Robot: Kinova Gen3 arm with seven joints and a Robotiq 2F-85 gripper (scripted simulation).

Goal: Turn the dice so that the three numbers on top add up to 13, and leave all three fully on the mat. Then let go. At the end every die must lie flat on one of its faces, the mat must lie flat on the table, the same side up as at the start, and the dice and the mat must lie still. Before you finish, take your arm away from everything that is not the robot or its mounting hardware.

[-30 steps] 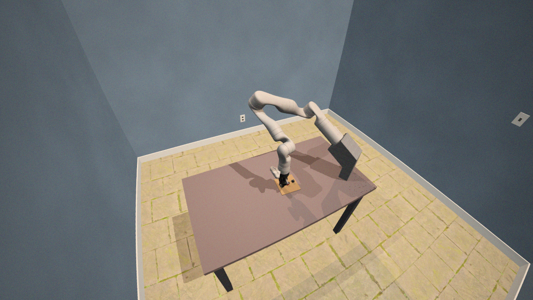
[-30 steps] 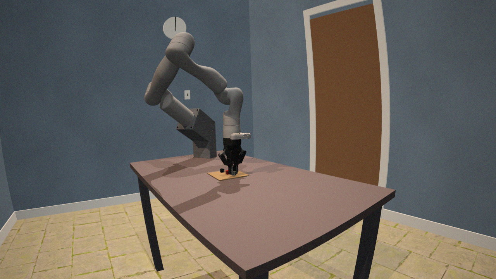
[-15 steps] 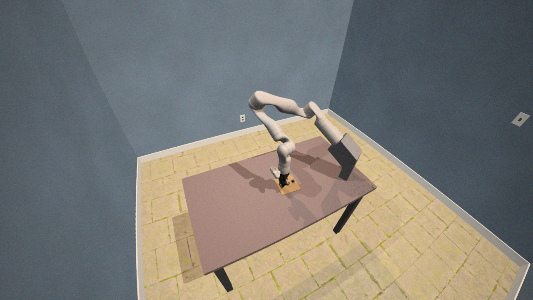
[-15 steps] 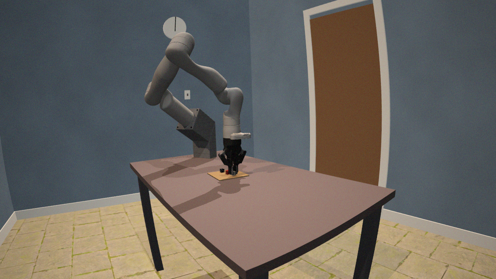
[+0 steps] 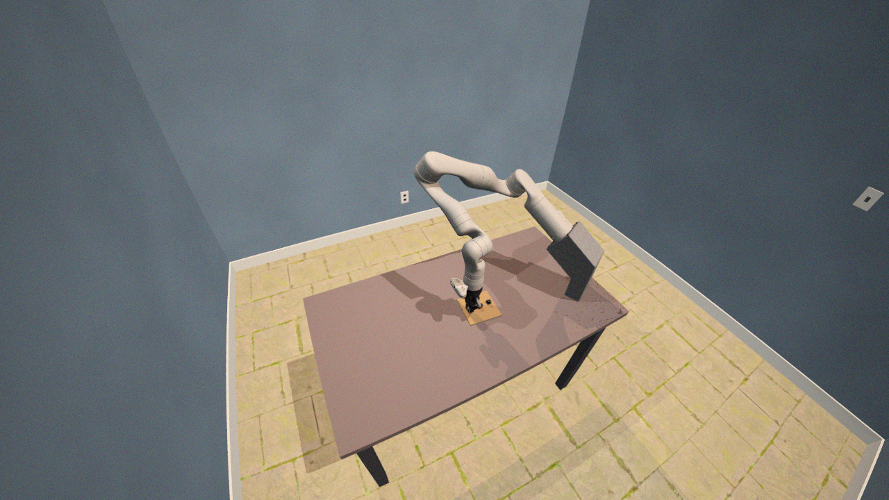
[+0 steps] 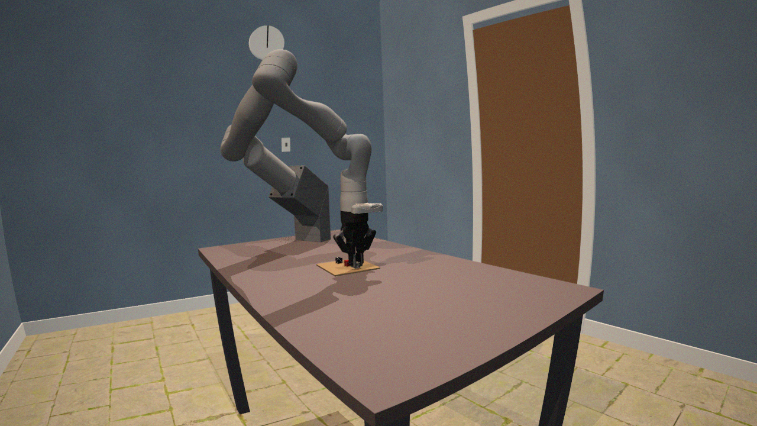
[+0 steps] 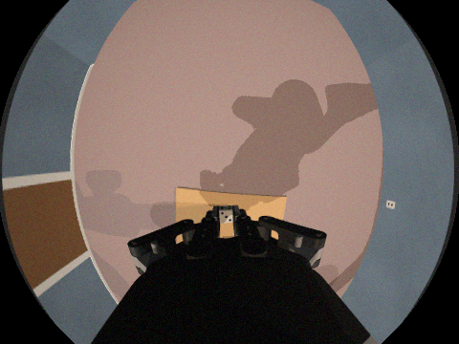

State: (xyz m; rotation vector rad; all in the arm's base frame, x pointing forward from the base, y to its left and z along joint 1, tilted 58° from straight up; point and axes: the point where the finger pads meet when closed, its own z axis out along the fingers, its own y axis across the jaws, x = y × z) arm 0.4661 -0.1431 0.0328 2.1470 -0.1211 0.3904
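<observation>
My hand is 50 mm past the red die, 20 mm above it and 10 mm to the right of it. Also, from my hand: tan mat (50 mm behind, 30 mm below, 10 mm to the left).
</observation>
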